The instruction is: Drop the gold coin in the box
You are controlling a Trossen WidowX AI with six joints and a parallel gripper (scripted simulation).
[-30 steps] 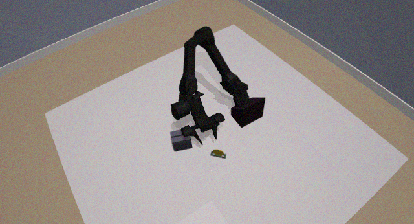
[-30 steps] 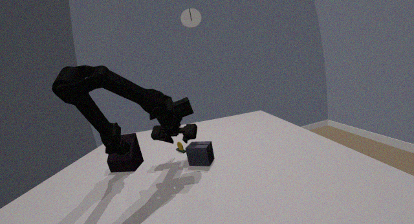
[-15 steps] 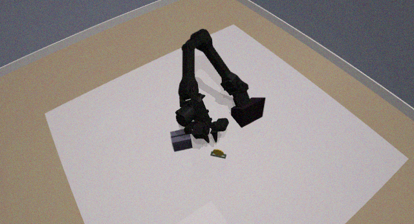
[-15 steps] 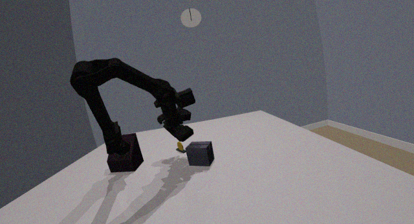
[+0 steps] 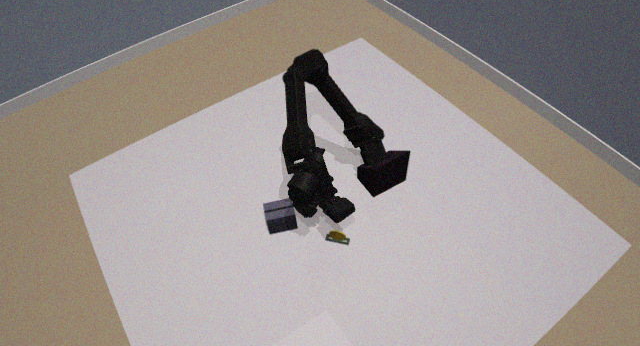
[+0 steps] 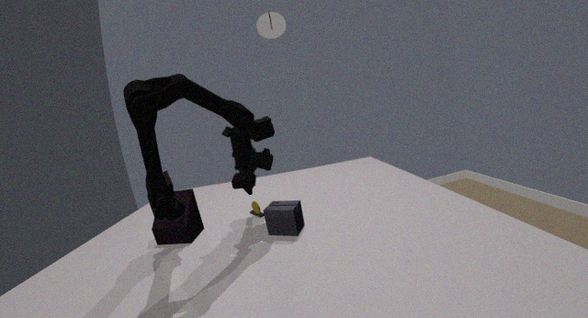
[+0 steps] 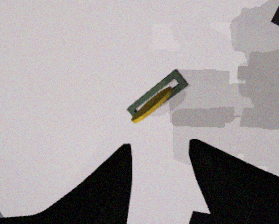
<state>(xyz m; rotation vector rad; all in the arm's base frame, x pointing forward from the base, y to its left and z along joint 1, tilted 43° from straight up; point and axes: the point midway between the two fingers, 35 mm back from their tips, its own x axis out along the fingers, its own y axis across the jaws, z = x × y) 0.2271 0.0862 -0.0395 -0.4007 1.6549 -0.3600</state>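
The gold coin lies 20 mm to the left of my gripper tip and 70 mm below it.
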